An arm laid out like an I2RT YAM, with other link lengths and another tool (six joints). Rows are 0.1 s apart.
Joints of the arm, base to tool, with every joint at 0 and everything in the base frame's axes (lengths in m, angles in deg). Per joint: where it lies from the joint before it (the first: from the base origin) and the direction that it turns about. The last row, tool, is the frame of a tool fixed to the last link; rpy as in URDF.
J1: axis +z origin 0 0 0.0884
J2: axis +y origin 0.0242 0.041 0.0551
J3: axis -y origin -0.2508 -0.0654 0
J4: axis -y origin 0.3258 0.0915 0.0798
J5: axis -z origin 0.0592 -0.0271 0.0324
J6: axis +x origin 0.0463 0 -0.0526
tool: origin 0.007 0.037 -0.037 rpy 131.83 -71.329 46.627
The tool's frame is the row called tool.
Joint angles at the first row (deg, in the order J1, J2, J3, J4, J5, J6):
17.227, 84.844, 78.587, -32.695, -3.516, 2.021
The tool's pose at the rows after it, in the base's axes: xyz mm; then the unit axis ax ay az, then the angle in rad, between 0 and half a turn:
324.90 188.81 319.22 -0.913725 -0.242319 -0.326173 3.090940
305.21 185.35 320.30 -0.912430 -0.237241 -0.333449 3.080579
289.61 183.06 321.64 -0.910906 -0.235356 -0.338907 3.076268
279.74 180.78 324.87 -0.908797 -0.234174 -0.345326 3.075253
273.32 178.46 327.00 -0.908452 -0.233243 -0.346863 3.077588
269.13 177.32 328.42 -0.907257 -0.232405 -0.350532 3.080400
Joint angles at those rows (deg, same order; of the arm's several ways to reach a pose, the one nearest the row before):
17.576, 80.785, 74.015, -32.609, -3.605, 2.547
17.929, 75.861, 69.796, -32.347, -3.515, 3.514
18.367, 72.079, 66.890, -32.517, -3.254, 4.041
18.544, 69.527, 65.398, -32.783, -3.077, 4.218
18.544, 67.943, 64.603, -33.395, -2.903, 4.218
18.634, 66.799, 63.986, -33.486, -2.636, 4.219

